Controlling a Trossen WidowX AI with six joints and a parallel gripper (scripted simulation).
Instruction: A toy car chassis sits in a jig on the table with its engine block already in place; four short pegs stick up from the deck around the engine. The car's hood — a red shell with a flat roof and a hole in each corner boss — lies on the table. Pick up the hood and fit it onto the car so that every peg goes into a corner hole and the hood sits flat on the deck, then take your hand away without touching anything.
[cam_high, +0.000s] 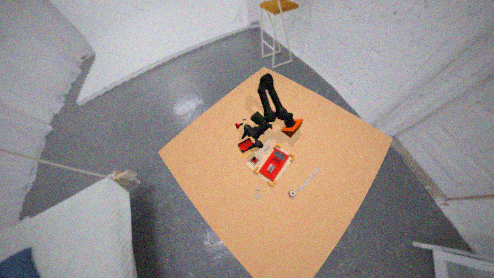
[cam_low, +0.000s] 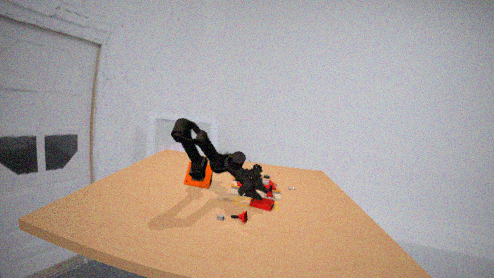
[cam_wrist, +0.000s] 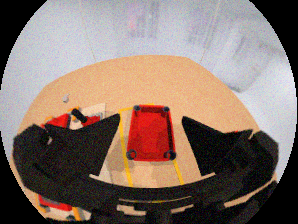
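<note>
The red hood lies 1 cm behind my gripper tip and 4 cm below it. From my gripper tip the other things lie so: pale strip (8 cm behind, 47 cm to the left, 5 cm below).
</note>
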